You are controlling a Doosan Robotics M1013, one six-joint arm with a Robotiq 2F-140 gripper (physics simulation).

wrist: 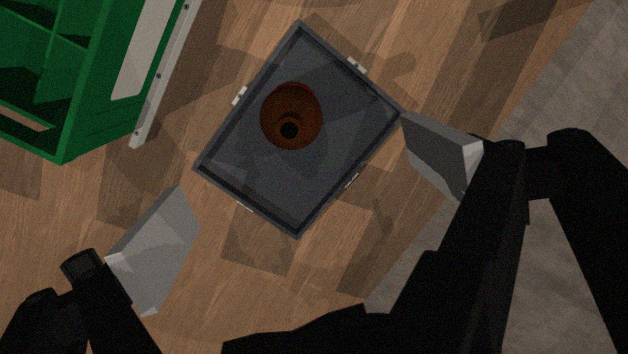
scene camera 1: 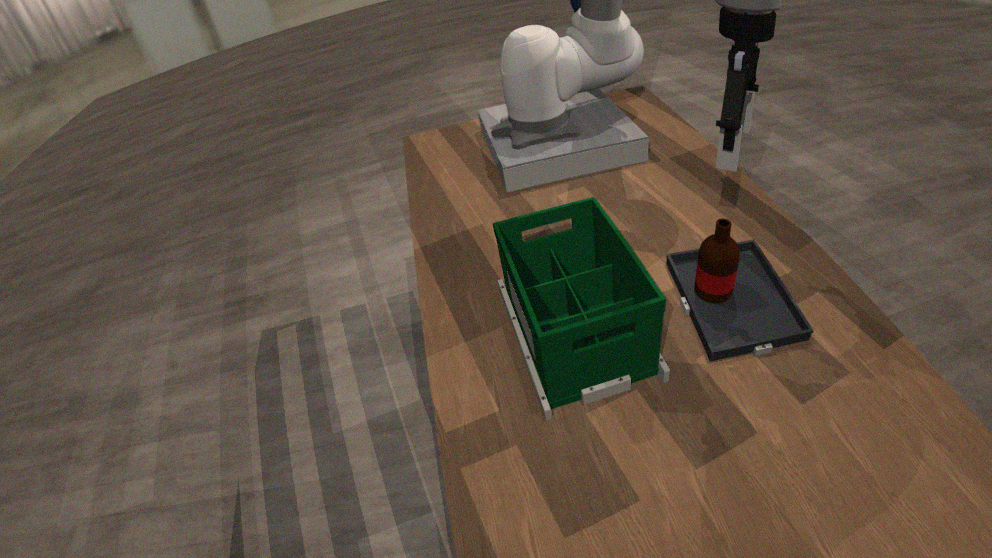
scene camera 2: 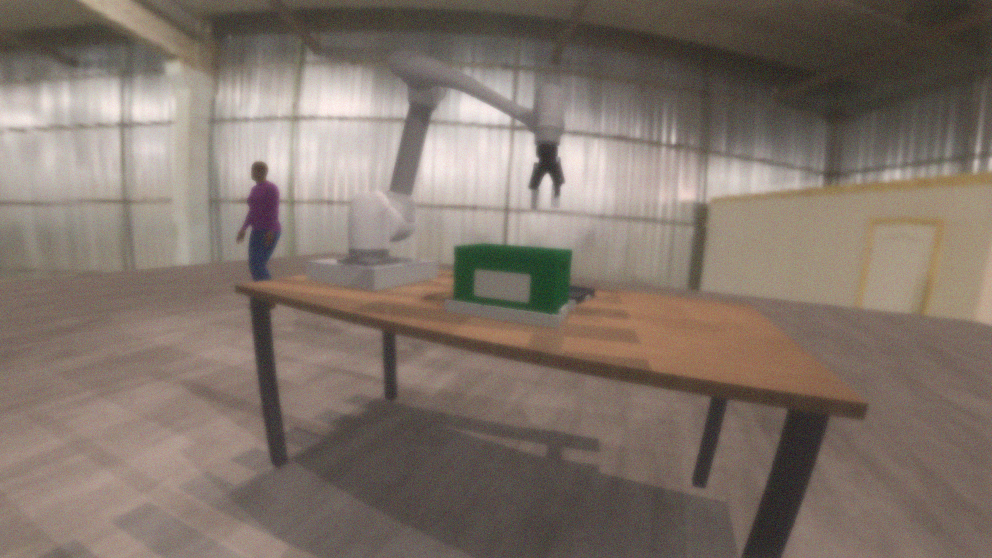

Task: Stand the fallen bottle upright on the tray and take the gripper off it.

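Seen in the pictures: gripper, fingertip midpoint: (wrist: 295,173) (scene camera 1: 733,148) (scene camera 2: 544,208); arm's base, link origin: (scene camera 1: 539,128) (scene camera 2: 369,262).
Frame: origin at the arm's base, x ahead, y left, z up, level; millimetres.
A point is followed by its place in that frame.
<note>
The brown bottle (scene camera 1: 717,267) {z 21, x 676, y 142 mm} (wrist: 291,107) {z 52, x 630, y 156 mm} with a red label stands upright on the dark grey tray (scene camera 1: 763,312) {z -67, x 731, y 223 mm} (wrist: 300,200) {z -66, x 762, y 245 mm}, towards the tray's crate side. The wrist view shows it from above, with its open neck towards the camera. In scene camera 2 the bottle does not show, and a small part of the tray (scene camera 2: 584,294) {z -49, x 801, y 144 mm} shows behind the crate. My gripper (scene camera 1: 737,142) {z 225, x 638, y 169 mm} (scene camera 2: 545,199) {z 225, x 638, y 169 mm} (wrist: 295,173) {z 225, x 638, y 169 mm} is open and empty, high above the tray and apart from the bottle, with its fingers pointing down.
A green crate (scene camera 1: 610,364) {z -4, x 788, y -96 mm} (scene camera 2: 554,277) {z 47, x 789, y -198 mm} (wrist: 82,122) {z 88, x 740, y -14 mm} with dividers stands beside the tray, with pale rails around its foot. The arm's grey base block (scene camera 1: 575,170) {z -53, x 163, y 44 mm} (scene camera 2: 374,276) {z -23, x 160, y -134 mm} stands at the table's far end. A person (scene camera 2: 263,208) in purple is beyond the table.
</note>
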